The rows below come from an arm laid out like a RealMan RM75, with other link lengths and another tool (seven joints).
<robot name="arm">
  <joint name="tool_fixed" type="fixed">
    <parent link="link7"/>
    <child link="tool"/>
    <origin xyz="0.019 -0.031 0.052" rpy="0 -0.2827 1.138"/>
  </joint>
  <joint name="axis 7" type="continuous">
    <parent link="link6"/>
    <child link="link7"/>
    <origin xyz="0 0 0.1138"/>
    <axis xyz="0 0 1"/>
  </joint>
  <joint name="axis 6" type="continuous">
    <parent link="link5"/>
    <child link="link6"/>
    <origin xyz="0 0 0"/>
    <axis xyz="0 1 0"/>
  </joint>
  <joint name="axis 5" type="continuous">
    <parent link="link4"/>
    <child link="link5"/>
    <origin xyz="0 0 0.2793"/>
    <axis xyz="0 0 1"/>
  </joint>
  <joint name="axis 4" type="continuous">
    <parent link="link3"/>
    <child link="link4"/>
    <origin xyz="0 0 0"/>
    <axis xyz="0 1 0"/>
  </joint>
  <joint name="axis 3" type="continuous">
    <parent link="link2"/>
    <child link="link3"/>
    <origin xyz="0 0 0.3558"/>
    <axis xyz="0 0 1"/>
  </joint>
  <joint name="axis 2" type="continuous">
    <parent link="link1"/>
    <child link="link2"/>
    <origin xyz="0 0 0"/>
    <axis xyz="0 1 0"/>
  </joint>
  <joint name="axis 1" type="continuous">
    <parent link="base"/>
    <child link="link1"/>
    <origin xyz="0 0 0.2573"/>
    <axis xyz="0 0 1"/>
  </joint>
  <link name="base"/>
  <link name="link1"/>
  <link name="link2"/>
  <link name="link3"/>
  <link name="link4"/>
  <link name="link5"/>
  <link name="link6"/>
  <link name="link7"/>
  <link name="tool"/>
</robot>
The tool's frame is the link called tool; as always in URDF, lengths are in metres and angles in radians. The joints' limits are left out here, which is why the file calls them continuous.
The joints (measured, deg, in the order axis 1, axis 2, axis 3, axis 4, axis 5, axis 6, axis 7), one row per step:
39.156 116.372 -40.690 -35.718 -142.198 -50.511 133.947
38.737 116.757 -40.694 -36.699 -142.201 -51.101 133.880
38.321 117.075 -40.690 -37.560 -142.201 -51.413 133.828
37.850 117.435 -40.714 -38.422 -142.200 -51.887 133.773
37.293 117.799 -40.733 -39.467 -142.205 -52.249 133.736
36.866 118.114 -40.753 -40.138 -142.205 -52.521 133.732
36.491 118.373 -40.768 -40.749 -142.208 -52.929 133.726
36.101 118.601 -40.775 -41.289 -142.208 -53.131 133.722
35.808 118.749 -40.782 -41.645 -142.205 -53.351 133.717
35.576 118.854 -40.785 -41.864 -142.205 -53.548 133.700
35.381 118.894 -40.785 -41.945 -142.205 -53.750 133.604
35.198 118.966 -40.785 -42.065 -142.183 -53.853 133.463
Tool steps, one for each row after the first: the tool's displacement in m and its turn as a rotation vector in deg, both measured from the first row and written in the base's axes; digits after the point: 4 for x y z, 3 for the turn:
-0.0007 -0.0021 -0.0003 -0.095 0.135 0.226
-0.0006 -0.0039 0.0001 0.025 0.150 0.360
-0.0003 -0.0066 -0.0004 -0.040 0.256 0.460
0.0003 -0.0092 0.0004 0.125 0.241 0.559
0.0009 -0.0117 -0.0002 0.151 0.325 0.543
0.0013 -0.0142 -0.0007 0.051 0.452 0.549
0.0024 -0.0165 -0.0008 0.110 0.495 0.484
0.0033 -0.0185 -0.0010 0.073 0.561 0.413
0.0042 -0.0203 -0.0014 -0.015 0.634 0.329
0.0054 -0.0220 -0.0018 -0.186 0.670 0.262
0.0063 -0.0234 -0.0021 -0.263 0.661 0.260

